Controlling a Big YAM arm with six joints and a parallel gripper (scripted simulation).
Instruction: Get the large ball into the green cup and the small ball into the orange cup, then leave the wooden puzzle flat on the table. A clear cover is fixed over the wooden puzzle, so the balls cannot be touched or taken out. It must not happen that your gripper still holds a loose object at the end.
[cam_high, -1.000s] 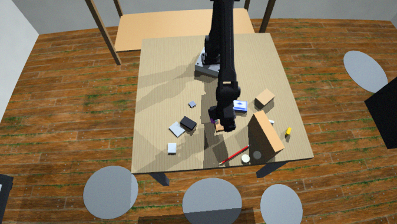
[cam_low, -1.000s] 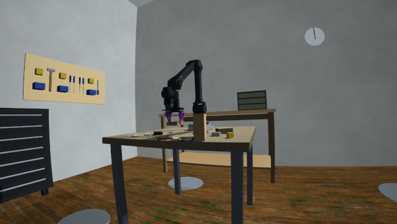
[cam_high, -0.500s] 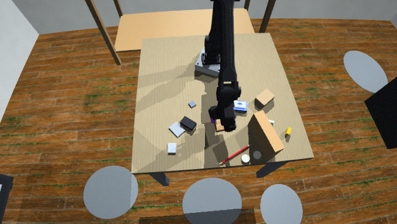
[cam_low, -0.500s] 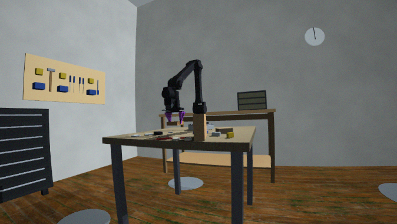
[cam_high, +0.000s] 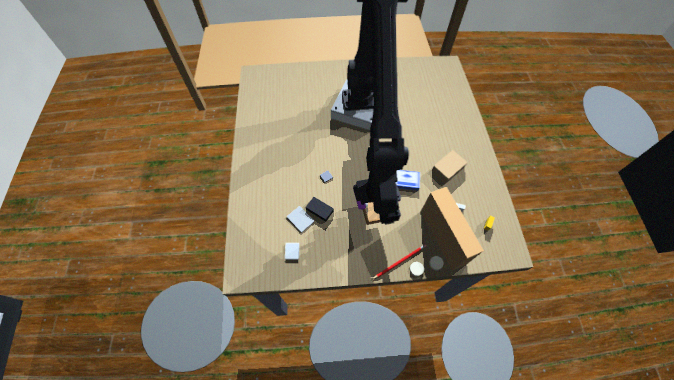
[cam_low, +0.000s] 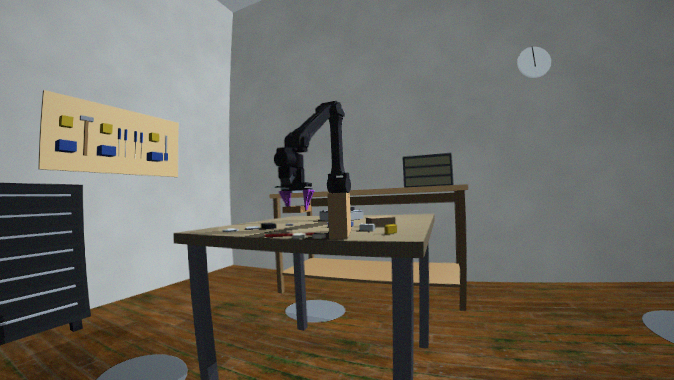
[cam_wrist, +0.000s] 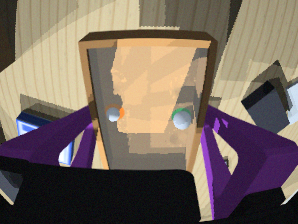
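My gripper is now 10 mm above the wooden puzzle. From my hand the other things lie so: tall wooden block 100 mm ahead, 200 mm to the left, 20 mm below; yellow block 80 mm ahead, 350 mm to the left, 70 mm below; black box 40 mm behind, 150 mm to the right, 70 mm below.
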